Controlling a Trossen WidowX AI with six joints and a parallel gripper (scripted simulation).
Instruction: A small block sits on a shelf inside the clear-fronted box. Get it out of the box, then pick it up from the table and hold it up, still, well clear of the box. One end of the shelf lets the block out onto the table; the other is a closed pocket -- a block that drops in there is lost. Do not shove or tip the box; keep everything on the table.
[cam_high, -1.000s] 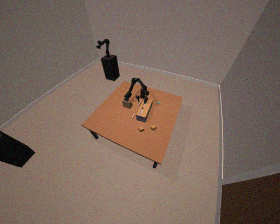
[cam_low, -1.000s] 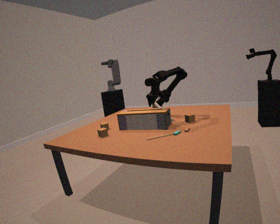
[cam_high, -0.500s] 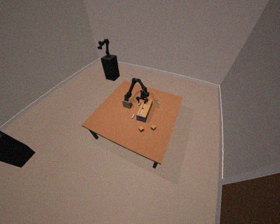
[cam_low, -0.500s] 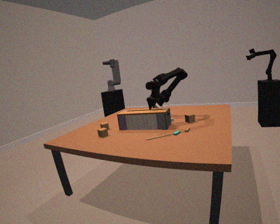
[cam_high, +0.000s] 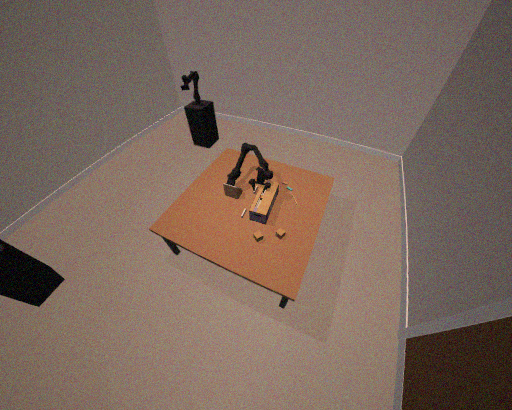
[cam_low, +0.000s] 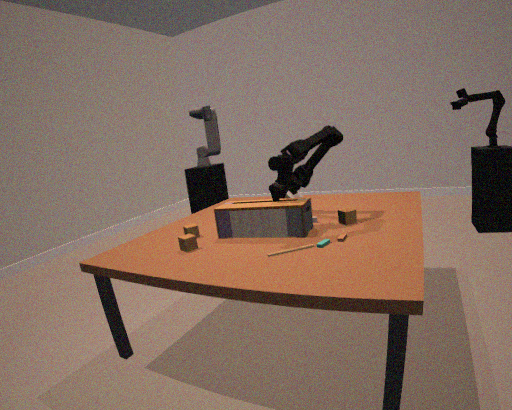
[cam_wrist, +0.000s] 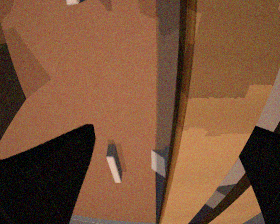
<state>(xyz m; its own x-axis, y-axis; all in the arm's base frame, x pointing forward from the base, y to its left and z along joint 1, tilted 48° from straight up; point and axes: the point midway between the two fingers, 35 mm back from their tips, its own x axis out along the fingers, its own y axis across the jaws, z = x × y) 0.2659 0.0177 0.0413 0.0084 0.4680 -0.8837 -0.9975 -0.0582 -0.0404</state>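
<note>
The tan block is 50 mm ahead of my gripper tip, 30 mm to the right of it and 20 mm below it. Round my gripper tip: small block 300 mm to the left, 150 mm ahead, 100 mm below; then box 40 mm to the right, 40 mm below, 40 mm ahead.
</note>
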